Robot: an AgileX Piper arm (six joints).
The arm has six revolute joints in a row. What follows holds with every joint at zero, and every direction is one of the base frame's.
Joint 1 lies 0.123 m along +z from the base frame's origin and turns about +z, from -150 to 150 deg.
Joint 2 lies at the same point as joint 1 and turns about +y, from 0 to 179.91 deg.
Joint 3 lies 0.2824 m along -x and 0.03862 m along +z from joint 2 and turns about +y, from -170 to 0 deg.
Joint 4 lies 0.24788 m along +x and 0.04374 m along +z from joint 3 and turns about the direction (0.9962, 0, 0.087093), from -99.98 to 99.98 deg.
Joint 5 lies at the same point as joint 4 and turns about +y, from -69.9 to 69.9 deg.
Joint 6 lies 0.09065 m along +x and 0.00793 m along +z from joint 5 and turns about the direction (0.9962, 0, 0.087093), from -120 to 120 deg.
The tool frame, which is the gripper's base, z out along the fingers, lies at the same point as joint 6; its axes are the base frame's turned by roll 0, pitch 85.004 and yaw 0 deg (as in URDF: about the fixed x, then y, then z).
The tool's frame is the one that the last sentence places.
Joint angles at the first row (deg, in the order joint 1, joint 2, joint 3, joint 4, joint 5, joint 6):
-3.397 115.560 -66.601 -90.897 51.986 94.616
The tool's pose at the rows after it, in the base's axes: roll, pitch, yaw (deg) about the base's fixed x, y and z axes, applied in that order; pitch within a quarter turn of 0, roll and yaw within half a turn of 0; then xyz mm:
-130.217 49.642 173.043 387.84 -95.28 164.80
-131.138 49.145 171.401 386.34 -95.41 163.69
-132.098 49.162 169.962 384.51 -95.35 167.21
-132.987 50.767 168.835 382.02 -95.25 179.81
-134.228 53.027 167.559 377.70 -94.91 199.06
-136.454 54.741 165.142 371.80 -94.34 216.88
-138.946 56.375 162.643 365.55 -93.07 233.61
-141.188 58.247 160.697 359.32 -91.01 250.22
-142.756 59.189 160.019 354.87 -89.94 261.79
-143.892 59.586 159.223 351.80 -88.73 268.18
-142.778 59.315 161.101 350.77 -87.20 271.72
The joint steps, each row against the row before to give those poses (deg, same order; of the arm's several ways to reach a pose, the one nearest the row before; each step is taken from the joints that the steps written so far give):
-0.001 0.001 0.001 0.387 0.453 0.001
0.001 0.000 -0.001 1.457 0.240 -0.566
0.000 -0.692 -0.001 1.405 0.104 -0.765
0.000 -1.956 0.000 0.790 0.097 -0.361
0.000 -3.015 0.003 1.024 -0.001 -0.836
-0.001 -2.989 -0.001 1.972 0.000 -1.346
0.094 -2.866 0.001 1.874 0.000 -1.214
0.230 -2.802 0.000 1.251 0.000 -0.862
0.000 -2.041 -0.002 0.925 -0.661 -1.303
0.115 -1.187 0.000 0.878 -0.135 -0.851
0.196 -0.609 0.001 0.126 -0.237 -1.395

